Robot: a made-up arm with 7 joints. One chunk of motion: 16 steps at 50 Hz.
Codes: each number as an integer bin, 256 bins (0 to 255) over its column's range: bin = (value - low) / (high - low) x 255, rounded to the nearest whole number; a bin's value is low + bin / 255 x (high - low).
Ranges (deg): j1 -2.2..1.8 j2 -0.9..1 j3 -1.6..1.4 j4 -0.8..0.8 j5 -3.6..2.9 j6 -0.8..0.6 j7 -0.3..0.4
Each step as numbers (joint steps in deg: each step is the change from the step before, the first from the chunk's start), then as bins.
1 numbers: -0.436 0.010 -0.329 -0.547 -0.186 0.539 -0.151
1 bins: 112 122 108 40 134 244 54
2 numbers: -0.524 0.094 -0.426 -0.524 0.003 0.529 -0.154
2 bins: 107 133 100 44 141 242 53
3 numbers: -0.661 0.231 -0.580 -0.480 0.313 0.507 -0.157
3 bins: 98 152 87 51 154 238 52
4 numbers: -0.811 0.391 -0.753 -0.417 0.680 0.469 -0.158
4 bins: 89 173 72 61 168 231 52
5 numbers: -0.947 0.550 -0.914 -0.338 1.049 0.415 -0.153
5 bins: 80 195 58 74 182 221 54
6 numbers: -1.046 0.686 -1.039 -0.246 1.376 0.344 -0.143
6 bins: 74 213 48 88 195 208 57
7 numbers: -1.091 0.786 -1.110 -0.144 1.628 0.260 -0.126
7 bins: 71 226 42 105 205 193 63
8 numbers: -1.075 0.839 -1.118 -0.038 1.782 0.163 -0.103
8 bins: 72 233 41 121 211 175 72
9 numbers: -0.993 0.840 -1.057 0.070 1.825 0.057 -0.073
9 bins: 77 234 46 139 213 156 83
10 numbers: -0.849 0.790 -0.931 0.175 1.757 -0.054 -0.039
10 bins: 86 227 57 155 210 136 95
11 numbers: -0.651 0.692 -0.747 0.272 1.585 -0.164 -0.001
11 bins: 99 214 73 171 203 116 109
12 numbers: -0.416 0.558 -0.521 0.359 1.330 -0.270 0.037
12 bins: 114 196 92 185 193 97 123
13 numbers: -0.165 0.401 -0.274 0.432 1.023 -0.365 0.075
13 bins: 130 175 113 196 181 79 137
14 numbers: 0.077 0.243 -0.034 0.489 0.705 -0.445 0.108
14 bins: 145 153 133 205 169 65 149
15 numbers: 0.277 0.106 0.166 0.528 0.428 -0.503 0.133
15 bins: 158 135 150 212 158 54 158
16 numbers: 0.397 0.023 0.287 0.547 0.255 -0.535 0.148
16 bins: 166 124 160 215 151 48 163
